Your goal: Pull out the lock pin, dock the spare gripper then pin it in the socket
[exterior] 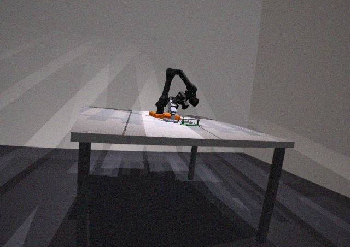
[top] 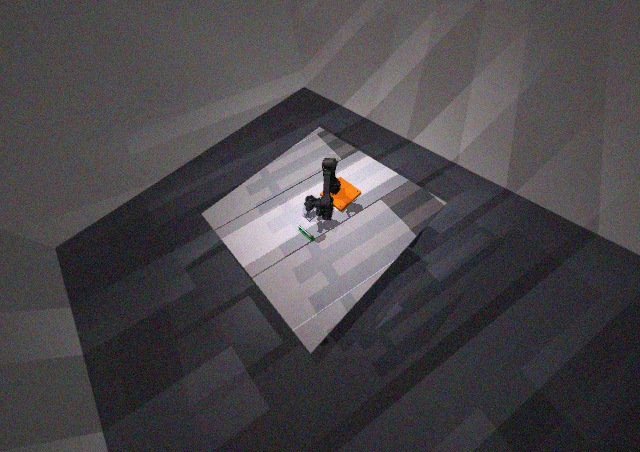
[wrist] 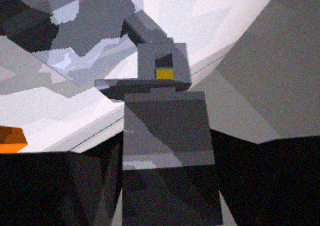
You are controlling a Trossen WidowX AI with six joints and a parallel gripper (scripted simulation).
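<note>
Now: the green cradle 16 cm ahead of my gripper tip, 10 cm to the left of it and 10 cm below it. The rest, counted from my gripper tip: grey mount socket 2 cm ahead, 1 cm to the left, 7 cm below; then spare gripper 1 cm to the left.
</note>
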